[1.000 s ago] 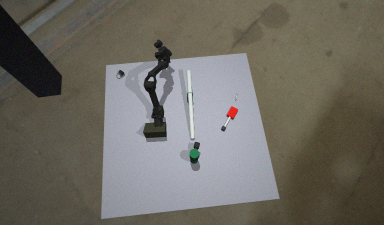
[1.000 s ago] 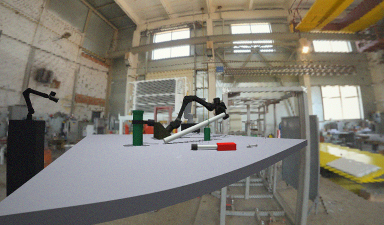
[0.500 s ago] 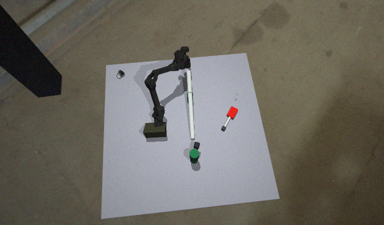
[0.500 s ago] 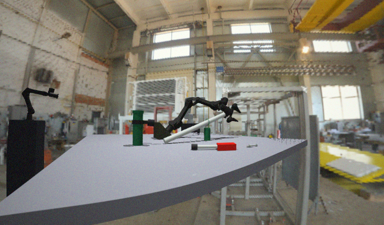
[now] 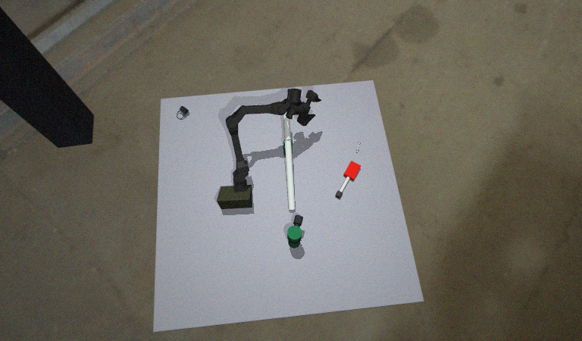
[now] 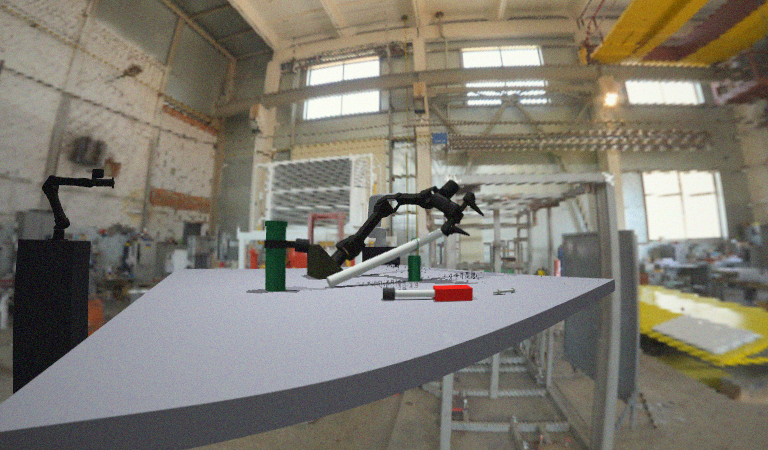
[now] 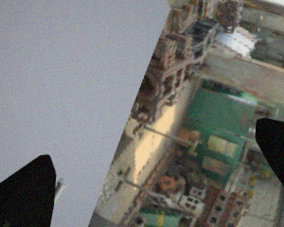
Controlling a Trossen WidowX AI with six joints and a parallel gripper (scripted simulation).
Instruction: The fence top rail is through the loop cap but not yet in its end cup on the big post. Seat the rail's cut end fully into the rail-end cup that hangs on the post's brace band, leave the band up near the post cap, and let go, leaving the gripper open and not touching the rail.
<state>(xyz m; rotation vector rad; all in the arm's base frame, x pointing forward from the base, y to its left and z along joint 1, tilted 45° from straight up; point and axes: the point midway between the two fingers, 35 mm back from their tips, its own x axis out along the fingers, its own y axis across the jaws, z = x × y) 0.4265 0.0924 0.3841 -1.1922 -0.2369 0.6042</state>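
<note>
My gripper tip is now 59 cm to the left of the rail-end cup, 20 cm past it and 7 cm above it. The rest, counted from my gripper tip: handle: 38 cm to the right, 19 cm below, 10 cm ahead; small green post: 19 cm behind, 15 cm to the right, 10 cm below; small bolt: 22 cm ahead, 20 cm below, 17 cm to the right.
</note>
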